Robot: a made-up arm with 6 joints.
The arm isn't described. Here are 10 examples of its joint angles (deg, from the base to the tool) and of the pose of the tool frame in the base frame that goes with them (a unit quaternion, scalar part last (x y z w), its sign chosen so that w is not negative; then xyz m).
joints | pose
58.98 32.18 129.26 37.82 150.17 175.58 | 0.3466 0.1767 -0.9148 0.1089 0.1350 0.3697 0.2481
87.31 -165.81 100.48 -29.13 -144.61 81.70 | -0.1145 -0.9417 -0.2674 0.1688 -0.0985 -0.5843 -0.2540
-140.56 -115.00 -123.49 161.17 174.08 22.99 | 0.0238 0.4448 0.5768 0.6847 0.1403 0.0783 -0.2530
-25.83 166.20 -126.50 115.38 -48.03 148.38 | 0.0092 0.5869 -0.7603 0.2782 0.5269 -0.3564 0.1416
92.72 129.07 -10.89 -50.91 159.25 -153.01 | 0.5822 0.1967 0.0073 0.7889 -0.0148 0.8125 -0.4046
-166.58 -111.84 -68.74 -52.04 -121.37 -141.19 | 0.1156 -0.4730 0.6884 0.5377 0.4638 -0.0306 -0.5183
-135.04 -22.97 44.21 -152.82 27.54 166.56 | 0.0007 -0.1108 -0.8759 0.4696 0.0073 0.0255 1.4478
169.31 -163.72 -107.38 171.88 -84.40 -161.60 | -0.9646 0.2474 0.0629 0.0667 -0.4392 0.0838 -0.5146
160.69 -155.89 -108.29 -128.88 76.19 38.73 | -0.4510 0.0743 0.1796 0.8711 -0.3435 0.2322 -0.2923
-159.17 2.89 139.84 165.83 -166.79 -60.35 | -0.2558 0.3381 -0.1899 0.8856 -0.2348 -0.1038 0.4166
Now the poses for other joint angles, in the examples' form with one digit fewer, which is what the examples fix.
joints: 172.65 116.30 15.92 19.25 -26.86 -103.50
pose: -0.646 -0.474 0.364 0.475 -1.108 0.145 -0.504
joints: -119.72 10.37 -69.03 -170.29 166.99 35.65
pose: 0.263 -0.883 0.254 0.296 0.152 0.233 0.957
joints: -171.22 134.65 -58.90 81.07 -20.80 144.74
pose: -0.318 -0.507 0.267 0.755 -1.128 -0.137 -0.016
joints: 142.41 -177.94 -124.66 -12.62 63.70 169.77
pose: -0.211 -0.840 -0.298 0.402 -0.485 0.386 -0.148
